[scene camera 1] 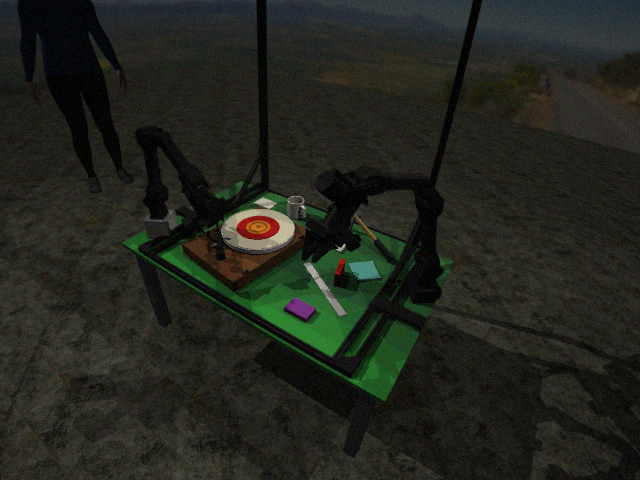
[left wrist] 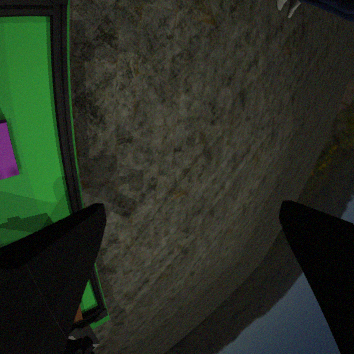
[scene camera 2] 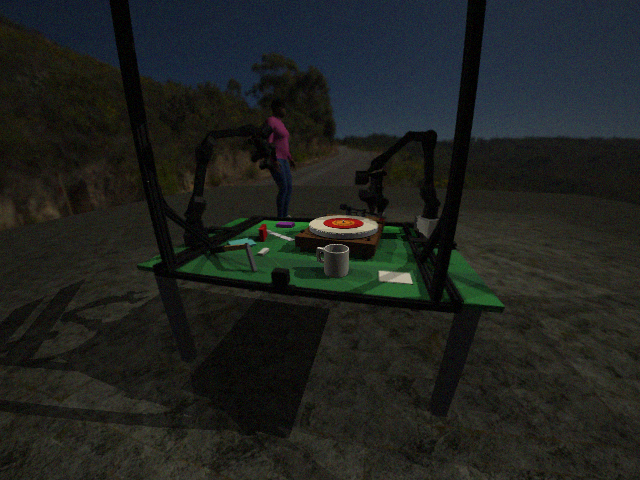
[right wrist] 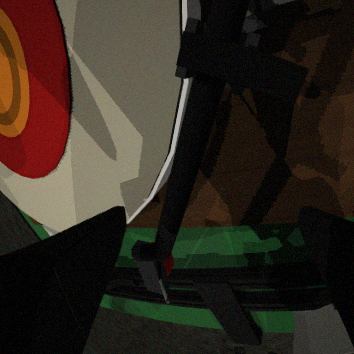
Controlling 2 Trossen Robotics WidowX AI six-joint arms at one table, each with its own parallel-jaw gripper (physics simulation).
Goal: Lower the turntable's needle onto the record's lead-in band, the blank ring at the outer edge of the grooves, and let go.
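Places are measured from the left arm's base along level axes (x right, y back, z down), in metres.
Pixels of known places: left gripper, fingertip midpoint: [scene camera 1: 308,261] [left wrist: 194,211] [scene camera 2: 275,166]; right gripper, fingertip midpoint: [scene camera 1: 213,226] [scene camera 2: 375,216] [right wrist: 214,216]; left arm's base at its link origin: [scene camera 1: 424,282] [scene camera 2: 195,230]; right arm's base at its link origin: [scene camera 1: 159,215] [scene camera 2: 429,217].
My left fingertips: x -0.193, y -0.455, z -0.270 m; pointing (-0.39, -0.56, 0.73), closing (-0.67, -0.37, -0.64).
Note:
Ahead of a thing's pixels: the offset from my left fingertips to its top centre. "spot": to the spot under its first point.
The turntable's brown wooden base [scene camera 1: 236,269] [scene camera 2: 330,245] carries an off-white record [scene camera 1: 285,233] [scene camera 2: 369,228] [right wrist: 100,60] with a red and orange centre. The black tonearm [scene camera 2: 359,210] [right wrist: 192,135] lies outside the record's edge in the right wrist view, with its headshell {dx +0.560, dy -0.327, dz +0.213 m} [right wrist: 151,272] at the lower end; the needle tip cannot be made out. My right gripper [scene camera 1: 217,235] [scene camera 2: 378,207] [right wrist: 214,216] is open above the tonearm, whose tube shows between the fingertips, apart from both. My left gripper [scene camera 1: 316,251] [scene camera 2: 266,164] [left wrist: 194,211] is open and empty, high above the table.
A mug {spot: dx +0.712, dy +0.002, dz +0.259 m} [scene camera 1: 294,207] [scene camera 2: 337,260] and white card {dx +0.869, dy -0.138, dz +0.323 m} [scene camera 1: 265,203] [scene camera 2: 395,277] are near the turntable. A ruler {dx +0.243, dy +0.089, dz +0.324 m} [scene camera 1: 324,289], purple block {dx +0.128, dy -0.005, dz +0.308 m} [scene camera 1: 299,308] [left wrist: 7,152], red block {dx +0.290, dy +0.155, dz +0.266 m} [scene camera 1: 339,272], teal square {spot: dx +0.321, dy +0.261, dz +0.316 m} [scene camera 1: 364,270] and hammer {spot: dx +0.520, dy +0.314, dz +0.256 m} [scene camera 1: 368,229] lie toward the left arm. Black rails and posts frame the table.

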